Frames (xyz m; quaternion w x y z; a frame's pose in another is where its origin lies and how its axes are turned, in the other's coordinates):
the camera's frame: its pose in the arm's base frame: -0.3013 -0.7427 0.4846 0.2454 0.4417 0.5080 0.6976
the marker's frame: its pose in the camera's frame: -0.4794 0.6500 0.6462 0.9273 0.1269 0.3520 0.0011
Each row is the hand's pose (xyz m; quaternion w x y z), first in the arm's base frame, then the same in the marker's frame.
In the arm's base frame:
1: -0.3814 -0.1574 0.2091 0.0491 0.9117 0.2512 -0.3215
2: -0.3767 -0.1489 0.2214 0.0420 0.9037 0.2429 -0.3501
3: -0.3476 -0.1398 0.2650 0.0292 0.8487 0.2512 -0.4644
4: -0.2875 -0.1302 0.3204 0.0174 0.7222 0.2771 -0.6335
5: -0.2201 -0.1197 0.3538 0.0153 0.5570 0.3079 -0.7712
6: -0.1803 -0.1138 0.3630 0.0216 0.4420 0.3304 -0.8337
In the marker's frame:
1: 0.8553 -1.1201 0.5129 0.1029 0.3760 -0.7696 0.5057
2: 0.8567 -1.1086 0.5235 0.0749 0.3898 -0.7647 0.5076
3: 0.8451 -1.0610 0.5442 0.0148 -0.4727 0.7383 -0.4809
4: 0.8085 -0.9941 0.5751 0.1476 -0.6043 0.6706 -0.4042
5: 0.7588 -0.9463 0.6069 0.2616 -0.7176 0.5745 -0.2942
6: 0.7262 -0.9280 0.6245 0.3158 -0.7742 0.5061 -0.2114

